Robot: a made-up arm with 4 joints.
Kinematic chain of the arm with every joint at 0, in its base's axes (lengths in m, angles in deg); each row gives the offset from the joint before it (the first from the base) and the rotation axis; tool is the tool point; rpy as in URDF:
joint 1: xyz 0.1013 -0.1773 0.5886 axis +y
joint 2: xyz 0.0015 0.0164 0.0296 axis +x
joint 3: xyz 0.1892 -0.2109 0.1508 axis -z
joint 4: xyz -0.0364 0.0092 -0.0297 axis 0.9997 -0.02 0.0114
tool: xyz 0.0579 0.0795 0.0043 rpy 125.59 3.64 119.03
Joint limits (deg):
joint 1: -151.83..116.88
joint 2: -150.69..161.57
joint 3: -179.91..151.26
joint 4: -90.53..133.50
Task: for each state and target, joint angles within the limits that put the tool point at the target. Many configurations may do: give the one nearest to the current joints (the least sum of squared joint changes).
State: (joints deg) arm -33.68 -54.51 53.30 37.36
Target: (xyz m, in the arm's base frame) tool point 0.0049 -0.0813 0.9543
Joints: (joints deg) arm -57.01 -64.24 54.74 44.10
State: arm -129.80 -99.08 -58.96 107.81
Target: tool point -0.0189 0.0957 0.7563
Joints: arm -95.03 -115.36 -55.19 72.01
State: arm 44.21 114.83 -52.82 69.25
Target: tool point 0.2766 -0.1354 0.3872
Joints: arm -4.20 145.48 -50.00 50.19
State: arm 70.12 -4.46 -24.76 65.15
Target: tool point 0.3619 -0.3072 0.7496
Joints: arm 20.58 -5.95 -31.32 65.08
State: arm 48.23 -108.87 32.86 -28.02
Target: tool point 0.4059 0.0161 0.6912
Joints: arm 11.21 -114.06 63.47 -12.04
